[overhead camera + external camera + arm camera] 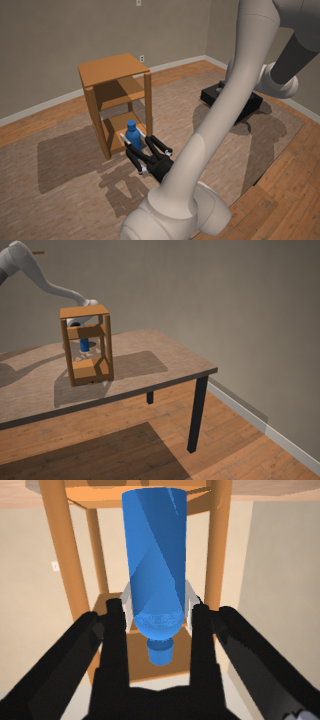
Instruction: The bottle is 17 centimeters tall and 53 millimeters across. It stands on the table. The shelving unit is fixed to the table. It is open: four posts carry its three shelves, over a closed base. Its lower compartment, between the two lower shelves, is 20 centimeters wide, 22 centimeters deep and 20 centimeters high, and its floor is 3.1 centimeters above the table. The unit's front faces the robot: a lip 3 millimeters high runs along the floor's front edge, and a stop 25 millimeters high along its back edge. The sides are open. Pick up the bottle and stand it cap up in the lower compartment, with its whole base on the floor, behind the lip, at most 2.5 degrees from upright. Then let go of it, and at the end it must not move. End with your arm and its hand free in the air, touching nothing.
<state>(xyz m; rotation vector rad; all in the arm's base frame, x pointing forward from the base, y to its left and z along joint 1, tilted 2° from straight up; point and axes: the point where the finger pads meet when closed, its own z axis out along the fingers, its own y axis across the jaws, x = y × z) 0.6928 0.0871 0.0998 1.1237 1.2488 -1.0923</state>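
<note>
The orange shelving unit lies 10 mm behind my hand, 190 mm to the right of it and 20 mm above it. The rest, counted from my hand: blue bottle 10 mm above.
</note>
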